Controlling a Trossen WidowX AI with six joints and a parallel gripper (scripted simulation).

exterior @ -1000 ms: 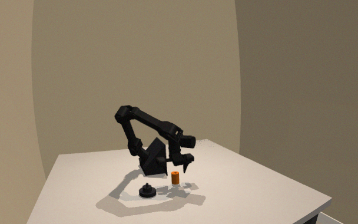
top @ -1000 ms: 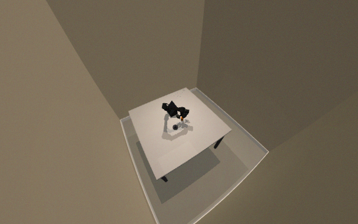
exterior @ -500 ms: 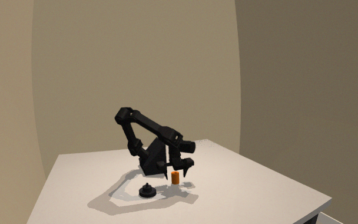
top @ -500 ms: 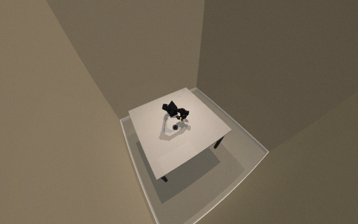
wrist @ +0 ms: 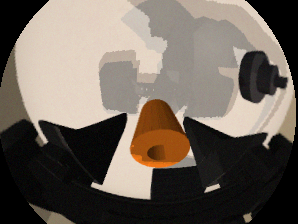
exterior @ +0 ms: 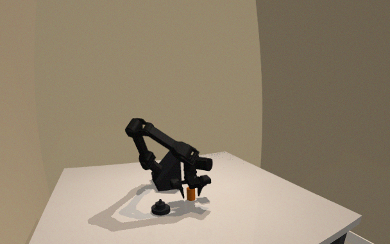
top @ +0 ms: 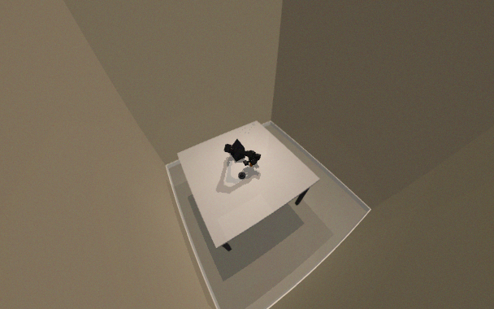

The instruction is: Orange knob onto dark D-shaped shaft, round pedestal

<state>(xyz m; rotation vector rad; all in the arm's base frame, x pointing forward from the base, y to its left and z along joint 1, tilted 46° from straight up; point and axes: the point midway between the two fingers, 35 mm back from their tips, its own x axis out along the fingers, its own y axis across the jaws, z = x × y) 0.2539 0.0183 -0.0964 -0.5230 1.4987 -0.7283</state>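
My gripper tip is now 170 mm to the left of the dark round pedestal, 60 mm short of it and 20 mm below it. Also, from my gripper tip: orange knob (20 mm above).
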